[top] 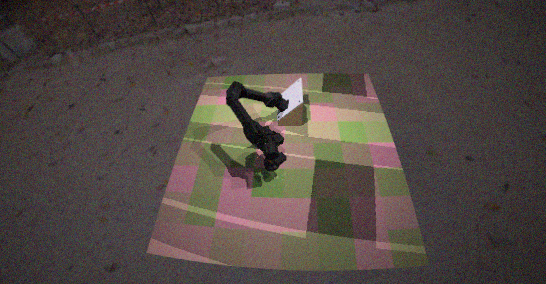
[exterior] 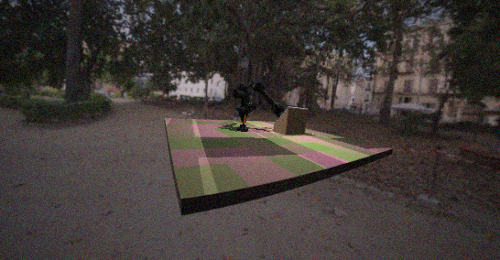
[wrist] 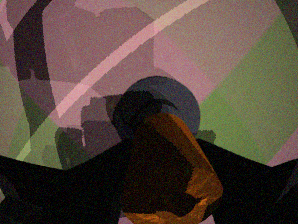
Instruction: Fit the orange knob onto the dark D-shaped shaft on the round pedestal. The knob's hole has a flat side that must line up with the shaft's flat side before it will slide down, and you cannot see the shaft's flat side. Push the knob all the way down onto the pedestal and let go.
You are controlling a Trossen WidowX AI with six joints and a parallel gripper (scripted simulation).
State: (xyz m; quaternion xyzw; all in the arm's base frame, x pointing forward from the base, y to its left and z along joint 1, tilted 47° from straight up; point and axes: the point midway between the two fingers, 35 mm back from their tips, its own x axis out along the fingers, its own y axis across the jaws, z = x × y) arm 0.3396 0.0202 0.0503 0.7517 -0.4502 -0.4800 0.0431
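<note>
The orange knob is 2 cm above my gripper tip. The rest, counted from my gripper tip: round dark pedestal (4 cm below).
</note>
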